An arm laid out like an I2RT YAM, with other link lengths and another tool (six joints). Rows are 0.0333 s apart.
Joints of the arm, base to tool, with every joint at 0 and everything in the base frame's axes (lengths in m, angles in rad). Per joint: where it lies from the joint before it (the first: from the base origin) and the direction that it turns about. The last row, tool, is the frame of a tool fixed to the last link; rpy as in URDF.
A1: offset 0 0 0.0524 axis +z
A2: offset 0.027 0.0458 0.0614 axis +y
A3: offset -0.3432 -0.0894 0 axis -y
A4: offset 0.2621 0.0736 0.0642 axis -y
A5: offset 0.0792 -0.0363 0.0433 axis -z
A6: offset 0.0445 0 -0.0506 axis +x
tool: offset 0 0.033 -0.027 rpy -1.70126 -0.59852 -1.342
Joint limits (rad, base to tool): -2.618..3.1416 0..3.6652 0..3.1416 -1.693..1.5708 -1.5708..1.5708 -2.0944..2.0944
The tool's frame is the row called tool.
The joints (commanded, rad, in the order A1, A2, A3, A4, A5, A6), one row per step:
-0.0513 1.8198 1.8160 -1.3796 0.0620 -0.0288
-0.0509 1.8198 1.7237 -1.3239 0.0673 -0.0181
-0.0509 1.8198 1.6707 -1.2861 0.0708 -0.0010
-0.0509 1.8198 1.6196 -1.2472 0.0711 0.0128
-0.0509 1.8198 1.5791 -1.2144 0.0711 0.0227
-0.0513 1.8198 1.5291 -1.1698 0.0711 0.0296
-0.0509 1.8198 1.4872 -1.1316 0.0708 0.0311
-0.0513 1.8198 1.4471 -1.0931 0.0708 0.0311
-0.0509 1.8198 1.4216 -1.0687 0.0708 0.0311
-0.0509 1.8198 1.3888 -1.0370 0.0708 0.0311
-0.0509 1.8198 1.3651 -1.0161 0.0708 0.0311
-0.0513 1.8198 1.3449 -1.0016 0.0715 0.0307
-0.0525 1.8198 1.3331 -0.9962 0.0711 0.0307
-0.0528 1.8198 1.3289 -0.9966 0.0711 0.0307
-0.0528 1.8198 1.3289 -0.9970 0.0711 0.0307
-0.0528 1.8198 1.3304 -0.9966 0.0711 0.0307
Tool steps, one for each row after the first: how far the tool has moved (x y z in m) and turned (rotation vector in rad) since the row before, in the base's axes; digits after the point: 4 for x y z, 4 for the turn. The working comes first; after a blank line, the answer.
Tool pose at each row, in the base's axes (x y z in m, rotation vector in rad; the steps are taken from these numbers as rounded here):
0.3634 0.0045 0.3796 -2.6740 1.4221 -0.0451
0.3637 0.0046 0.3556 -2.6817 1.4477 0.0010
0.3640 0.0049 0.3416 -2.6746 1.4750 0.0184
0.3638 0.0053 0.3280 -2.6670 1.4956 0.0339
0.3634 0.0056 0.3173 -2.6610 1.5100 0.0437
0.3626 0.0057 0.3039 -2.6565 1.5205 0.0505
0.3614 0.0059 0.2927 -2.6565 1.5227 0.0557
0.3600 0.0058 0.2820 -2.6568 1.5237 0.0579
0.3588 0.0060 0.2752 -2.6575 1.5234 0.0594
0.3571 0.0061 0.2665 -2.6578 1.5237 0.0609
0.3555 0.0062 0.2603 -2.6588 1.5245 0.0648
0.3535 0.0061 0.2551 -2.6612 1.5264 0.0722
0.3520 0.0058 0.2521 -2.6621 1.5295 0.0812
0.3511 0.0057 0.2512 -2.6633 1.5311 0.0875
0.3511 0.0057 0.2512 -2.6635 1.5312 0.0881
0.3514 0.0057 0.2515 -2.6628 1.5307 0.0855

0.0003 0.0001 -0.0240 -0.0016 0.0360 -0.0110
0.0003 0.0003 -0.0140 -0.0003 0.0140 -0.0174
-0.0002 0.0004 -0.0136 0.0020 0.0111 -0.0137
-0.0004 0.0003 -0.0107 0.0015 0.0070 -0.0098
-0.0008 0.0001 -0.0134 0.0010 0.0048 -0.0072
-0.0012 0.0002 -0.0112 0.0007 0.0036 -0.0011
-0.0014 -0.0001 -0.0107 0.0000 0.0017 -0.0004
-0.0012 0.0002 -0.0068 0.0001 0.0011 0.0004
-0.0017 0.0001 -0.0087 0.0001 0.0011 0.0000
-0.0016 0.0001 -0.0062 0.0001 0.0029 0.0000
-0.0020 -0.0001 -0.0052 -0.0004 0.0057 0.0000
-0.0015 -0.0003 -0.0030 0.0007 0.0064 -0.0012
-0.0009 -0.0001 -0.0009 0.0003 0.0045 -0.0003
0.0000 0.0000 0.0000 0.0000 0.0005 0.0000
0.0003 0.0000 0.0003 0.0000 -0.0019 0.0000

